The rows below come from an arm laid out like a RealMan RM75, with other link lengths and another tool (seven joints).
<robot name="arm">
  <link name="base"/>
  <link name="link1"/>
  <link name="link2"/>
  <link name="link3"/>
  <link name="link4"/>
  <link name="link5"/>
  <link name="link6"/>
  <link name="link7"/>
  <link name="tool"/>
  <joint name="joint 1" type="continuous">
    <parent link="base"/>
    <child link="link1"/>
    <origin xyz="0 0 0.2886"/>
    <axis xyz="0 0 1"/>
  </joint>
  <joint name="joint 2" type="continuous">
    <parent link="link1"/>
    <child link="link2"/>
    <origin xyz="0 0 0"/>
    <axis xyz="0 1 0"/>
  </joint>
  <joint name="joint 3" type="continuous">
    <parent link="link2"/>
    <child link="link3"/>
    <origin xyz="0 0 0.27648"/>
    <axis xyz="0 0 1"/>
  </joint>
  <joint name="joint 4" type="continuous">
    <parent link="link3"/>
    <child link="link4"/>
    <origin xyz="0 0 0"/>
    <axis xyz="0 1 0"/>
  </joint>
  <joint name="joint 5" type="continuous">
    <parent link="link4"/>
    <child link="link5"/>
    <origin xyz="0 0 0.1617"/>
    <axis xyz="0 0 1"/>
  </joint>
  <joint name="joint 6" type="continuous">
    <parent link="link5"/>
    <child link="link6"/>
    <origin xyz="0 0 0"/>
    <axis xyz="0 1 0"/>
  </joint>
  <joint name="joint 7" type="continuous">
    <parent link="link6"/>
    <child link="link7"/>
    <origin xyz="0 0 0.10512"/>
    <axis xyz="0 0 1"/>
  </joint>
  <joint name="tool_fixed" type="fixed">
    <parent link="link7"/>
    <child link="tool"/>
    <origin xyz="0.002 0.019 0.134" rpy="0 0.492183 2.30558"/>
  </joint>
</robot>
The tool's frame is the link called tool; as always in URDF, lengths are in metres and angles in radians. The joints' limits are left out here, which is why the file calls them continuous.
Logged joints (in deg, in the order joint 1, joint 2, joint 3, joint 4, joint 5, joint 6, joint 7), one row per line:
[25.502, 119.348, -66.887, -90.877, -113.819, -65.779, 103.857]
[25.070, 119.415, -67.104, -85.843, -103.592, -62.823, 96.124]
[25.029, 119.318, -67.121, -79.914, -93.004, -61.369, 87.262]
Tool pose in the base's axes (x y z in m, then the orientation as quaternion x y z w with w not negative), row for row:
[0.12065, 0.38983, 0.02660, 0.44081, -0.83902, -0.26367, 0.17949]
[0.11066, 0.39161, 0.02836, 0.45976, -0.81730, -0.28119, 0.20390]
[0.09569, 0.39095, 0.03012, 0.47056, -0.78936, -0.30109, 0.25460]
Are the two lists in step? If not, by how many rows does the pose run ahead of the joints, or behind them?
The pose runs 1 row behind the joints: the pose in row i belongs to the joints in row i - 1.
